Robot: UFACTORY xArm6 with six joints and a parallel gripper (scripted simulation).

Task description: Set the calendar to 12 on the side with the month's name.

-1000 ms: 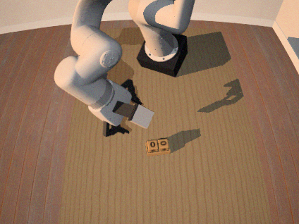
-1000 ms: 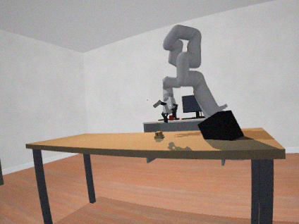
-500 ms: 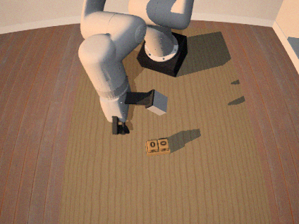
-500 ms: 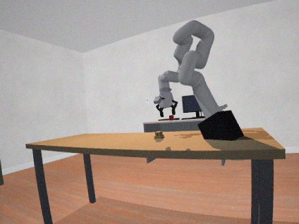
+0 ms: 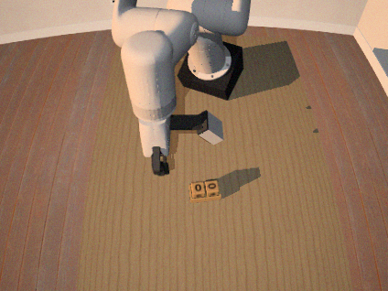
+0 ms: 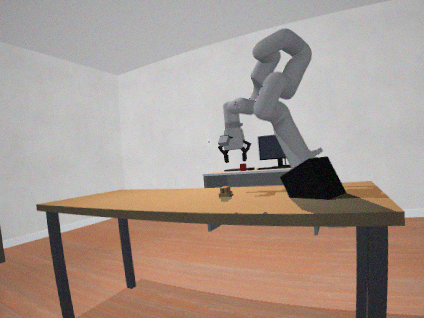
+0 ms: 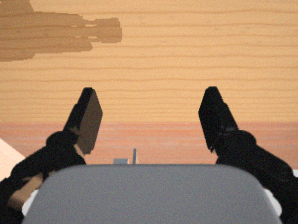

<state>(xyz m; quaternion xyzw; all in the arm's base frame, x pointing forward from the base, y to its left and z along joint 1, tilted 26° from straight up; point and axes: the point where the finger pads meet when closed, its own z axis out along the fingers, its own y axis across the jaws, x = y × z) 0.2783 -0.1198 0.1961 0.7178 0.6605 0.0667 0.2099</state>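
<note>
Now: the number cube 40 mm ahead of my hand, 100 mm to the left of it and 130 mm below it. The rest, counted from my hand: tray: 40 mm ahead, 90 mm to the left, 150 mm below.
</note>
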